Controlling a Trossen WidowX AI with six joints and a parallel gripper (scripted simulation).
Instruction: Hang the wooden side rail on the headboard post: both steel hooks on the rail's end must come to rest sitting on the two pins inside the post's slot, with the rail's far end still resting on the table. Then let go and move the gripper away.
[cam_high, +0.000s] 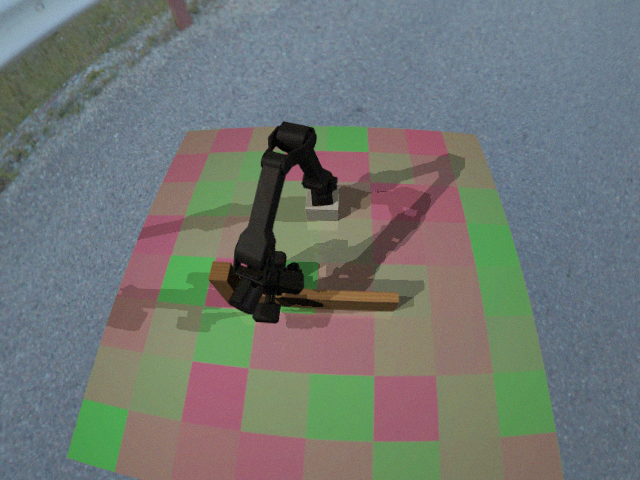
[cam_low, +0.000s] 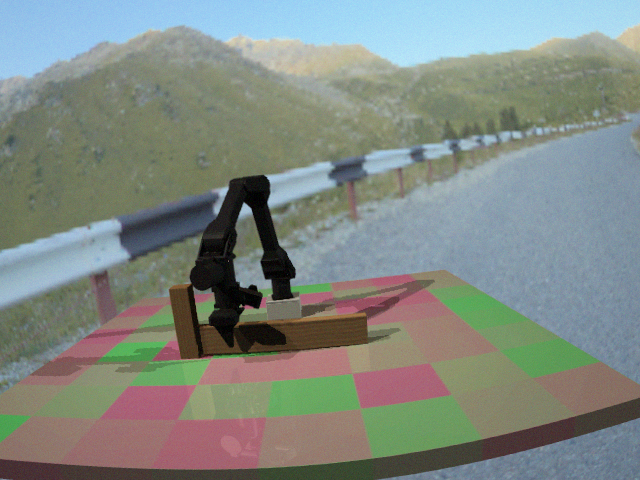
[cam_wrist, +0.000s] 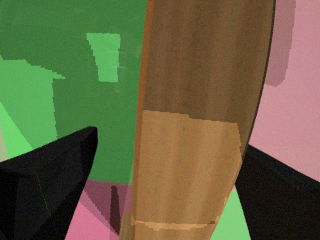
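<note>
Right now the headboard post is 2 cm behind my gripper tip, 11 cm to the right of it and 5 cm above it.
</note>
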